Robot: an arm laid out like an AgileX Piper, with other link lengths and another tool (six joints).
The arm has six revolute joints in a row. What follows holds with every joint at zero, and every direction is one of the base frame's. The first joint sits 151.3 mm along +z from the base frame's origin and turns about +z. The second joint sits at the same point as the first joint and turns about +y. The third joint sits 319.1 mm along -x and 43.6 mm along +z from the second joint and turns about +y. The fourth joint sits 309.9 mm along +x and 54.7 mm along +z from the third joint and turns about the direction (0.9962, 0, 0.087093). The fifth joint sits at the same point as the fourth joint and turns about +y. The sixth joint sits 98.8 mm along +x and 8.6 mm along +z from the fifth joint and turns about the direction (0.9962, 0, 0.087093). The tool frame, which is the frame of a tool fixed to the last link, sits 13.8 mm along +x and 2 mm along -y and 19.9 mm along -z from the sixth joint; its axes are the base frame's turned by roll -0.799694, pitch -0.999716 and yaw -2.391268 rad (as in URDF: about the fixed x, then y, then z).
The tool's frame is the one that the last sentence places.
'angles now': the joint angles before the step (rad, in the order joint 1, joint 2, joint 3, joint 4, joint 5, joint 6). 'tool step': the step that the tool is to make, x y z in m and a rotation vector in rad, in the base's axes. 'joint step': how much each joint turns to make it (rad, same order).
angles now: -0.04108 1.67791 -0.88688 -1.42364 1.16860 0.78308
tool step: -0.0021 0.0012 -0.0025 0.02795 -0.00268 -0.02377
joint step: -0.00010 -0.00008 -0.00162 0.03677 -0.00004 -0.00019
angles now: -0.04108 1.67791 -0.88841 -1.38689 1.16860 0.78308
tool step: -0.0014 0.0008 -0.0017 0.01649 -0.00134 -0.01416
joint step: 0.00000 -0.00001 -0.00007 0.02151 0.00002 0.00065
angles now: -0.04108 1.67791 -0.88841 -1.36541 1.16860 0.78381
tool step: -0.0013 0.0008 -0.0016 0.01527 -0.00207 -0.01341
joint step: 0.00004 -0.00001 0.00006 0.01975 0.00003 0.00167
